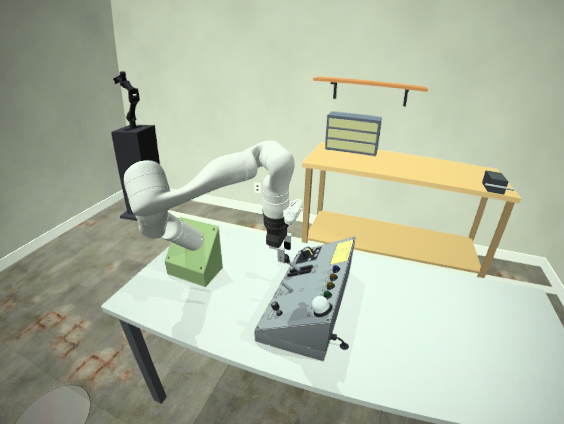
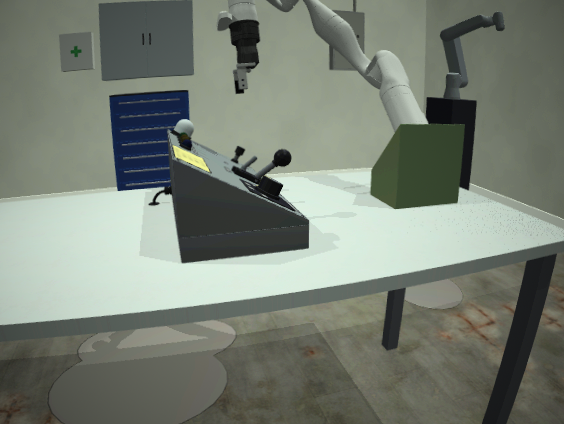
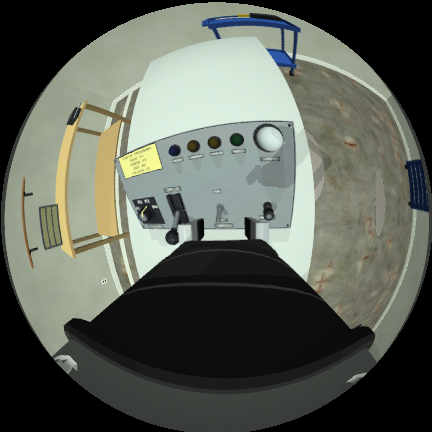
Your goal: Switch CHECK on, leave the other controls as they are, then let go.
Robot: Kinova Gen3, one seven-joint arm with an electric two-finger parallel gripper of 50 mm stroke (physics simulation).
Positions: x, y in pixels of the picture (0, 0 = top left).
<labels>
gripper: image 1; image 2 241, 91; image 3
same spot on grey sloped control panel: (image 3: 241, 167) = (image 1: 310, 299)
same spot on gripper: (image 3: 193, 230) = (image 1: 288, 238)
</labels>
